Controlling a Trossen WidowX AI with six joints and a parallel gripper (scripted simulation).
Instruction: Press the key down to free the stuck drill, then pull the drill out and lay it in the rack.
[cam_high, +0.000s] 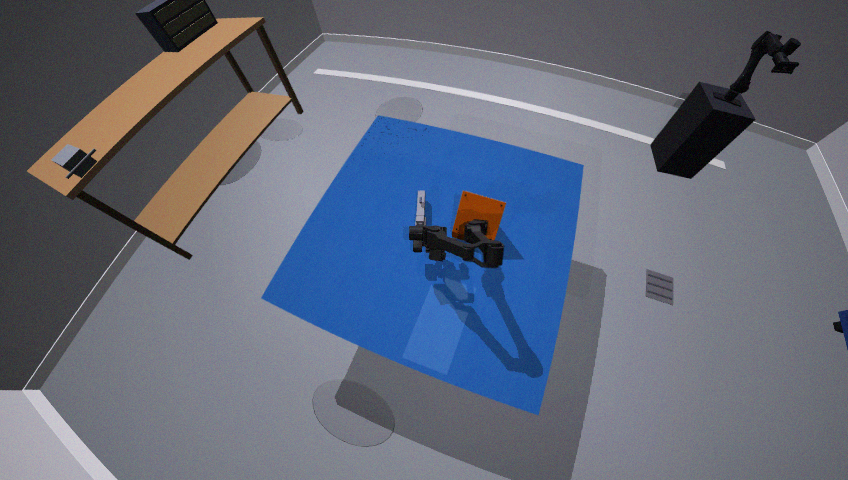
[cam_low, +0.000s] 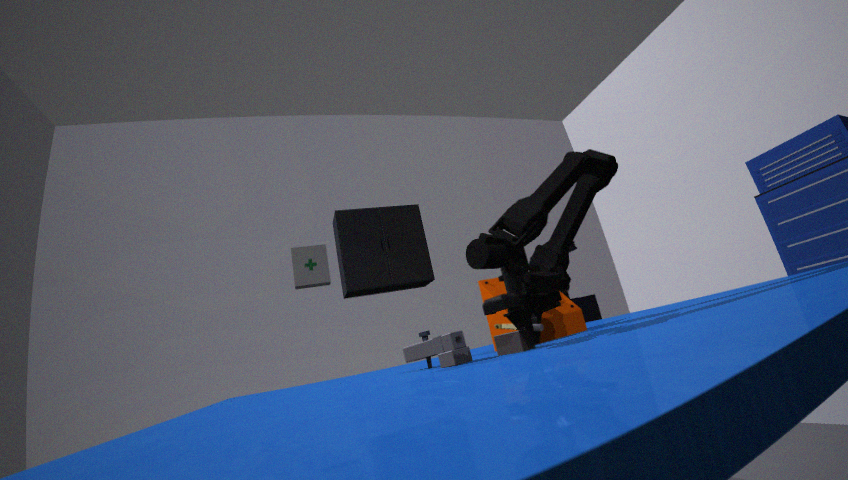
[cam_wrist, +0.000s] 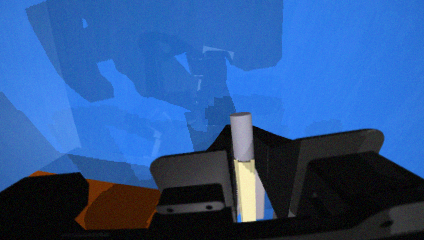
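Now: gripper tip 40 mm to the left of the drill, 40 mm below it and 10 mm short of it. From my gripper tip the other things lie so: dark t-shaped piece 230 mm to the right, 120 mm ahead, 40 mm above; then light grey block 200 mm to the right, 110 mm ahead, 30 mm above; then grey notched block 50 mm to the right, 10 mm ahead, 10 mm above.
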